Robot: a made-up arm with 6 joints. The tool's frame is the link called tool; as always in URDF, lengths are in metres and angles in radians. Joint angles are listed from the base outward.
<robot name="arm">
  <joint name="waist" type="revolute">
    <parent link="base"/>
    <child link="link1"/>
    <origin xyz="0.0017 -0.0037 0.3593" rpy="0 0 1.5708"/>
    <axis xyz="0 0 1"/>
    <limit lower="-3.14" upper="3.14"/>
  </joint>
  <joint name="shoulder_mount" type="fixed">
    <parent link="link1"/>
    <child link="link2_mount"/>
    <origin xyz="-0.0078 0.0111 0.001"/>
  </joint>
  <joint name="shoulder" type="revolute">
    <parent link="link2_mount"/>
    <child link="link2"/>
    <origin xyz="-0.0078 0.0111 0.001" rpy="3.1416 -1.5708 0"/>
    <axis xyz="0 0 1"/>
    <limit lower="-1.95" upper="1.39"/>
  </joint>
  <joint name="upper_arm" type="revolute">
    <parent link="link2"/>
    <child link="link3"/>
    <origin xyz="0.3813 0.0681 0.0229" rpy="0 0 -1.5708"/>
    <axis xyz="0 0 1"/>
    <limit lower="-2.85" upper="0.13"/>
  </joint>
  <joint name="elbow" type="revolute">
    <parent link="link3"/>
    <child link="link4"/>
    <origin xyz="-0.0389 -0.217 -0.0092" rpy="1.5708 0 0"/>
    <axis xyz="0 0 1"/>
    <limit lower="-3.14" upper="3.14"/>
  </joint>
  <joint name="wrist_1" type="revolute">
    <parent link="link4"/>
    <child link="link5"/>
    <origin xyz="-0.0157 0.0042 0.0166" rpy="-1.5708 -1.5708 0"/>
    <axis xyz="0 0 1"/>
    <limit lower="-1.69" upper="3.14"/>
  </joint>
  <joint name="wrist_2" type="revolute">
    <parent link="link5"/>
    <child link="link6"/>
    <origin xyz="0.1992 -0.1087 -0.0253" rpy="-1.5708 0 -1.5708"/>
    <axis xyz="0 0 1"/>
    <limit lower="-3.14" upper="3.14"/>
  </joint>
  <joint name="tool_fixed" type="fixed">
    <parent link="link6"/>
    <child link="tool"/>
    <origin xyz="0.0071 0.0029 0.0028" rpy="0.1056 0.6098 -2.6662"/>
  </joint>
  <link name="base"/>
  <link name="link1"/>
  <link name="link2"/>
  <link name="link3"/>
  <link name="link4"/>
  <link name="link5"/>
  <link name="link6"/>
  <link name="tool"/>
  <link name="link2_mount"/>
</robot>
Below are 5 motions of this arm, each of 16 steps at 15 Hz.
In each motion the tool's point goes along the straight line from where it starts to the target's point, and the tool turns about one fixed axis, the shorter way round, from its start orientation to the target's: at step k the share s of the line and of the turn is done. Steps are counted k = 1, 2, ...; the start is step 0. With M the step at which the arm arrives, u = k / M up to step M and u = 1 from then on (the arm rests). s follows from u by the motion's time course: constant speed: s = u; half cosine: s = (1 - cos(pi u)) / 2; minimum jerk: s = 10 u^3 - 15 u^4 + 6 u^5.
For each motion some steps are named. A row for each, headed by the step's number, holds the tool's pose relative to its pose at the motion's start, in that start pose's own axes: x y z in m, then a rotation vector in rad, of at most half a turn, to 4 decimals.
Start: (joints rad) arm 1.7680 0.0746 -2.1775 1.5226 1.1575 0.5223
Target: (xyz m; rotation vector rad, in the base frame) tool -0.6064 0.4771 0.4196 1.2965 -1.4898 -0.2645
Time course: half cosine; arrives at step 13
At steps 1, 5, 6, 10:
1: -0.0060 -0.0074 0.0022 0.0097 -0.0037 0.0048
5: -0.1339 -0.1647 0.0497 0.2155 -0.0816 0.1069
6: -0.1824 -0.2244 0.0678 0.2936 -0.1112 0.1456
10: -0.3627 -0.4462 0.1347 0.5838 -0.2211 0.2895

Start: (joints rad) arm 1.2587 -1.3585 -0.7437 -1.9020 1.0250 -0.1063
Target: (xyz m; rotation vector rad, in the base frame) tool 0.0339 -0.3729 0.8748 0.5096 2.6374 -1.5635
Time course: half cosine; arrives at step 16
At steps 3, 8, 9, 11, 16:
3: 0.0122 -0.0203 0.0097 0.0121 0.1157 -0.0260
8: 0.0724 -0.1207 0.0578 0.0721 0.6867 -0.1540
9: 0.0865 -0.1442 0.0691 0.0861 0.8207 -0.1841
11: 0.1126 -0.1877 0.0899 0.1121 1.0683 -0.2396
16: 0.1448 -0.2413 0.1156 0.1441 1.3735 -0.3080

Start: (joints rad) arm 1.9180 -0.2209 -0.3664 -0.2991 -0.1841 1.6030
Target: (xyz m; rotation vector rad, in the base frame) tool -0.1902 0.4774 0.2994 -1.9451 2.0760 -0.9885
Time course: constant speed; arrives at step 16
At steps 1, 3, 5, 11, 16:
1: -0.0107 -0.0002 0.0131 0.1055 -0.0126 -0.0448
3: -0.0320 -0.0006 0.0392 0.3165 -0.0377 -0.1344
5: -0.0533 -0.0010 0.0654 0.5276 -0.0628 -0.2241
11: -0.1173 -0.0023 0.1439 1.1606 -0.1381 -0.4930
16: -0.1707 -0.0034 0.2092 1.6882 -0.2009 -0.7171

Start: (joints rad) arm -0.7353 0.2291 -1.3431 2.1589 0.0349 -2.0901
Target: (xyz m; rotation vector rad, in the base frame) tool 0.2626 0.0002 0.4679 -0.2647 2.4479 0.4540
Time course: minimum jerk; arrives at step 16
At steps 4, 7, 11, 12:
4: 0.0395 0.0154 -0.0083 -0.0579 0.0217 -0.1154
7: 0.1464 0.0573 -0.0306 -0.2150 0.0803 -0.4282
11: 0.3126 0.1223 -0.0654 -0.4590 0.1715 -0.9144
12: 0.3417 0.1337 -0.0715 -0.5018 0.1875 -0.9997

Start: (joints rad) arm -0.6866 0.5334 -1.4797 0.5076 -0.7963 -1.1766
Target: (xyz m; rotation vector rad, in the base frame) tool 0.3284 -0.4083 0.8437 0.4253 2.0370 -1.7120
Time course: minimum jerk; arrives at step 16
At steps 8, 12, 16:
8: -0.0424 -0.0386 -0.0786 0.1362 -0.0926 -0.3041
12: -0.0759 -0.0692 -0.1409 0.2442 -0.1660 -0.5453
16: -0.0847 -0.0772 -0.1572 0.2724 -0.1852 -0.6083

